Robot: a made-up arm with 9 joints.
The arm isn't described. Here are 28 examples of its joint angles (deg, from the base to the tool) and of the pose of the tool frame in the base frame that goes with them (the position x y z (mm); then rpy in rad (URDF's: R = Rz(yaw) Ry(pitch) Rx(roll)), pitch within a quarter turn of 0, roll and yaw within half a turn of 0).
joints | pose
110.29 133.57 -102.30 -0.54 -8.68 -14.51 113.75 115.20 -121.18 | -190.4 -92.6 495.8 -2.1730 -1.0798 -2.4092
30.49 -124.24 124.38 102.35 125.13 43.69 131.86 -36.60 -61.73 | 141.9 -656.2 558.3 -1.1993 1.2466 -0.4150
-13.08 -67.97 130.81 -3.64 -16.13 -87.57 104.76 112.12 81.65 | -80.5 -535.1 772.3 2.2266 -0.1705 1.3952
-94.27 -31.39 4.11 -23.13 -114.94 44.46 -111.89 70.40 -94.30 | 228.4 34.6 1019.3 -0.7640 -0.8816 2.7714
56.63 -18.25 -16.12 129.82 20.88 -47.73 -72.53 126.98 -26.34 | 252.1 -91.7 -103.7 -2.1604 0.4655 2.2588
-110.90 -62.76 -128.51 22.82 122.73 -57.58 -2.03 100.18 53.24 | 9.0 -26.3 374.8 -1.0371 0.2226 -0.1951
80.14 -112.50 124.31 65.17 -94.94 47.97 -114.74 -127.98 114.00 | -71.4 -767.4 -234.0 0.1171 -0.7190 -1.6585
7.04 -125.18 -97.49 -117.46 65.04 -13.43 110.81 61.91 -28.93 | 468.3 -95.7 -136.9 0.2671 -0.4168 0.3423
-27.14 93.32 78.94 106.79 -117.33 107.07 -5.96 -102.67 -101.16 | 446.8 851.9 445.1 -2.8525 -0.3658 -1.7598
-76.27 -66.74 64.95 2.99 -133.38 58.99 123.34 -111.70 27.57 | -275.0 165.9 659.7 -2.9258 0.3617 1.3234
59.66 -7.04 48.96 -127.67 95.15 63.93 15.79 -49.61 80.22 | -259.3 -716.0 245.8 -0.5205 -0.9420 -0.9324
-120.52 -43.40 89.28 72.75 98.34 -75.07 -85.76 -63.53 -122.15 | 195.9 99.4 595.7 -2.1945 -0.3005 1.5237
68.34 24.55 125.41 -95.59 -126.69 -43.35 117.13 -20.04 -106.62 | 276.7 -153.6 -68.8 0.9594 1.0724 -1.6718
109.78 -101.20 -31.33 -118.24 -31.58 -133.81 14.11 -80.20 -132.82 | 142.2 258.4 -239.8 0.2111 -0.2075 -3.0181
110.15 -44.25 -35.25 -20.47 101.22 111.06 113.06 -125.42 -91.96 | 214.2 579.0 -211.7 2.5646 -0.9963 -0.9608
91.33 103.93 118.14 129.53 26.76 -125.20 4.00 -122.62 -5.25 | 350.2 -330.1 106.7 -2.8411 0.6939 -3.0713
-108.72 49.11 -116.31 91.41 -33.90 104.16 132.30 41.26 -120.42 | 693.5 -59.6 394.5 -1.1499 -0.3113 1.1468
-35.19 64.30 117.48 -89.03 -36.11 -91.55 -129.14 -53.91 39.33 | 230.6 387.4 828.9 -1.4458 0.6002 2.6701
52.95 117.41 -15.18 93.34 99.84 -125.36 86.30 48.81 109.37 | 695.5 295.3 787.3 -2.0602 -0.4956 -2.0059
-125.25 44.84 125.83 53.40 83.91 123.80 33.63 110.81 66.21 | 702.1 317.8 -502.3 -0.5134 -0.6130 3.0939
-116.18 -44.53 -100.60 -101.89 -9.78 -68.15 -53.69 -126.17 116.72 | 482.9 -208.9 454.5 1.9774 -0.8601 -2.2805
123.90 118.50 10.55 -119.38 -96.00 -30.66 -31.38 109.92 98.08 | 541.1 169.8 601.7 -1.4230 1.0918 -2.1256
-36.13 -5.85 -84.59 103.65 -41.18 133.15 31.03 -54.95 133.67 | 654.0 -1.4 862.1 -2.7479 0.0374 0.0697
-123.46 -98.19 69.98 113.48 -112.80 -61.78 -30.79 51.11 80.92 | 30.1 147.1 -306.5 1.7164 -0.6907 -3.0162
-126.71 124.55 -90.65 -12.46 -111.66 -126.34 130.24 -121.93 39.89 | -148.2 -72.7 -58.3 2.3917 0.2595 3.0303
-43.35 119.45 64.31 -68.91 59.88 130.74 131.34 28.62 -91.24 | 789.9 720.4 244.0 -1.2490 0.7666 1.8962
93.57 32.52 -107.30 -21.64 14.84 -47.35 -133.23 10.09 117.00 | 89.9 -253.9 59.0 0.4786 -0.0511 -0.6253
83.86 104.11 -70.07 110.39 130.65 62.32 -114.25 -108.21 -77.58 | 716.9 -142.8 480.1 -0.5968 -0.4593 2.5428
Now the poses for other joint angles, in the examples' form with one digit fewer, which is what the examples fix.
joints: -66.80 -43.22 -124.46 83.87 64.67 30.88 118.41 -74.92 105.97
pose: 236 -489 590 -1.953 0.646 -1.746
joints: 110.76 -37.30 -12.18 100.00 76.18 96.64 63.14 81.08 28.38
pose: 82 172 -804 -0.006 -0.765 2.982
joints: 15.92 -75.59 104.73 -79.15 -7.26 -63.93 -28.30 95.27 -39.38
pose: 138 -607 504 1.555 -0.088 -1.506
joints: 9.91 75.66 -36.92 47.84 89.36 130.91 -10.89 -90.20 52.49
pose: 812 579 406 -0.890 0.137 0.974
